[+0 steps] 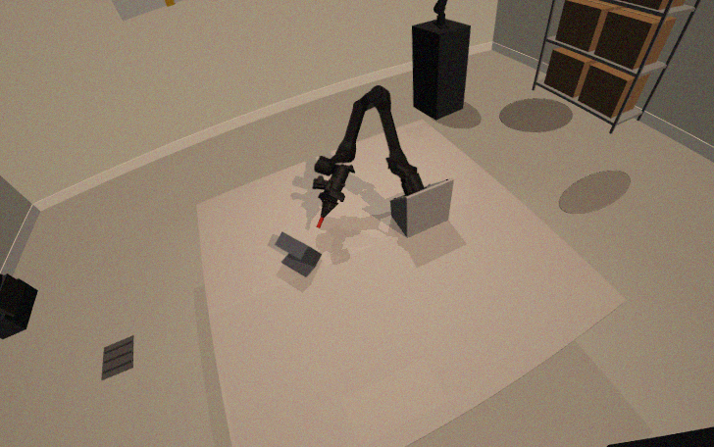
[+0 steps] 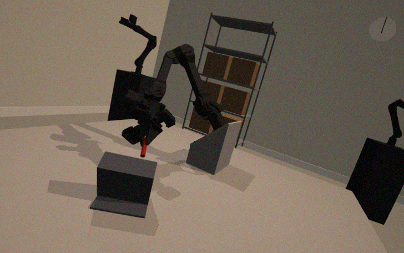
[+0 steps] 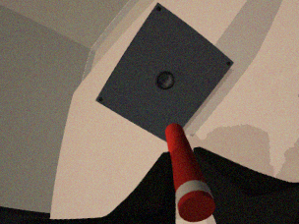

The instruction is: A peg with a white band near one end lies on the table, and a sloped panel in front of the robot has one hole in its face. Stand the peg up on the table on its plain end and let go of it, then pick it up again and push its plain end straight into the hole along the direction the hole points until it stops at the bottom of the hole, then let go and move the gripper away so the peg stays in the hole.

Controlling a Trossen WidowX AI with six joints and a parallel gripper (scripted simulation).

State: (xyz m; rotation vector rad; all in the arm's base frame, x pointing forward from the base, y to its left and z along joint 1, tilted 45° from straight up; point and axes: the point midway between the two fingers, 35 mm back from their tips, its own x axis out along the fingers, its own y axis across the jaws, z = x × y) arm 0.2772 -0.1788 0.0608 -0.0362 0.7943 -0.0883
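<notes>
Right now my gripper tip is 130 mm short of the dark sloped panel, 50 mm above it and 40 mm to the right of it. The rest, counted from my gripper tip: red peg 10 mm to the right, 10 mm behind, 10 mm above.
</notes>
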